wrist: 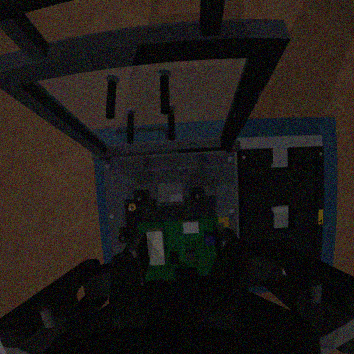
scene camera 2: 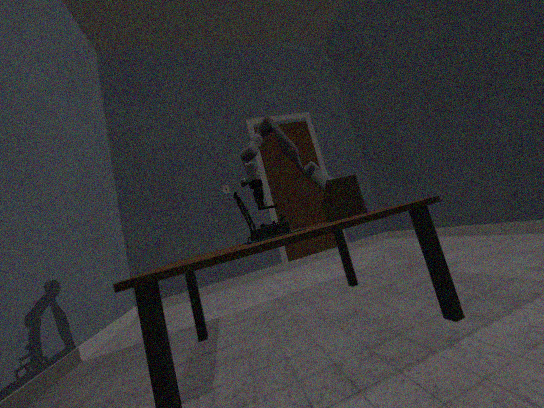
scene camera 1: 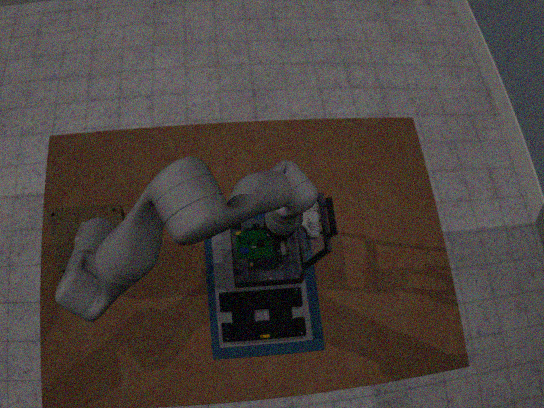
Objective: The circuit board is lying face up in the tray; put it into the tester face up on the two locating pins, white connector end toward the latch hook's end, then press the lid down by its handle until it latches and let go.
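Frame: origin at the arm's base, x ahead, y left, z up, level; metres.
Where they show: gripper, fingertip midpoint: (wrist: 180,239) (scene camera 2: 261,208) (scene camera 1: 274,241); arm's base, link origin: (scene camera 2: 334,190) (scene camera 1: 98,234).
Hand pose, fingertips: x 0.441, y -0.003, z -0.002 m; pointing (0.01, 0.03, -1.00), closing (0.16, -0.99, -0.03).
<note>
Things, the pixels of their top centre, and the offset from my fingertips. "spot": a spot on its surface instead. Level surfaces: height alone.
- green circuit board, top centre: (wrist: 186,289) (scene camera 1: 259,242) (scene camera 2: 267,205) dx -0.038, dy -0.006, dz +0.009 m
- lid's dark handle, top centre: (scene camera 1: 332,215) dx +0.124, dy +0.029, dz +0.106 m
- black tray, surface spot: (wrist: 257,187) spot: dx +0.028, dy -0.112, dz -0.151 m
- blue-edged mat, surface height: dz -0.167 m
The green circuit board (scene camera 1: 256,243) (scene camera 2: 268,206) (wrist: 175,232) is between the fingertips of my gripper (scene camera 2: 260,199) (wrist: 180,239), which is shut on it. The board looks roughly level, face up, above the tester (scene camera 1: 267,278) (scene camera 2: 270,231) (wrist: 120,175). Its white connector (wrist: 156,247) is at the left in the wrist view. In scene camera 1 the arm hides the fingers. The tester's lid (scene camera 1: 320,252) (scene camera 2: 243,210) (wrist: 250,90) stands open, tilted up. The lid's dark handle (scene camera 1: 331,216) is partly cut off in the wrist view. The locating pins and latch hook are too dark to make out.
The black tray (scene camera 1: 262,299) (wrist: 257,187) with pale cutouts lies beside the tester, without a board in it. Both are on a blue-edged mat (scene camera 1: 317,325) (wrist: 328,175). Dark rods (wrist: 165,92) show within the raised lid frame.
</note>
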